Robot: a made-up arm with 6 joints. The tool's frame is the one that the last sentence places.
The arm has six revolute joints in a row. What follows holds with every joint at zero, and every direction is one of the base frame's.
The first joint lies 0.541 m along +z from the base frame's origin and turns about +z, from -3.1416 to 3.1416 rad.
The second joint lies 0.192 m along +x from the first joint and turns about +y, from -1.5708 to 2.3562 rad.
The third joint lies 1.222 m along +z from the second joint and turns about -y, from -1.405 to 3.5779 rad.
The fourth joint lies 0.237 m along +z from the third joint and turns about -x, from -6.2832 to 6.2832 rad.
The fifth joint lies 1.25 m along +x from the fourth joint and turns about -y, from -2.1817 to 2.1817 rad.
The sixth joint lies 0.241 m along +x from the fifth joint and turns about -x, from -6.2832 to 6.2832 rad.
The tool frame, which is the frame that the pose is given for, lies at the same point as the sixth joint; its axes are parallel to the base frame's.
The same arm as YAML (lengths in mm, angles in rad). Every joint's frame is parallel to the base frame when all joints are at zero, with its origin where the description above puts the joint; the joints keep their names.
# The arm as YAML. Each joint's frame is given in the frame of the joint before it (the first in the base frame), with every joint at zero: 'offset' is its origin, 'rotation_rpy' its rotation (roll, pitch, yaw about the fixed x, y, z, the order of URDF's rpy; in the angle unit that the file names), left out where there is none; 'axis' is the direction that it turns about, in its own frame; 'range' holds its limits. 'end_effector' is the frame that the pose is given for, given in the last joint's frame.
length_unit: mm
angle_unit: rad
chain:
  - id: joint 1
    offset: [0.0, 0.0, 541.0]
    axis: "+z"
    range: [-3.1416, 3.1416]
  - id: joint 2
    offset: [192.0, 0.0, 0.0]
    axis: "+y"
    range: [-1.5708, 2.3562]
  - id: joint 3
    offset: [0.0, 0.0, 1222.0]
    axis: "-y"
    range: [-1.405, 3.5779]
  - id: joint 4
    offset: [0.0, 0.0, 237.0]
    axis: "-x"
    range: [-6.2832, 6.2832]
  - id: joint 5
    offset: [1250.0, 0.0, 0.0]
    axis: "-y"
    range: [-2.1817, 2.1817]
  - id: joint 6
    offset: [241.0, 0.0, 0.0]
    axis: "-x"
    range: [-6.2832, 6.2832]
end_effector:
  offset: [0.0, 0.0, 0.0]

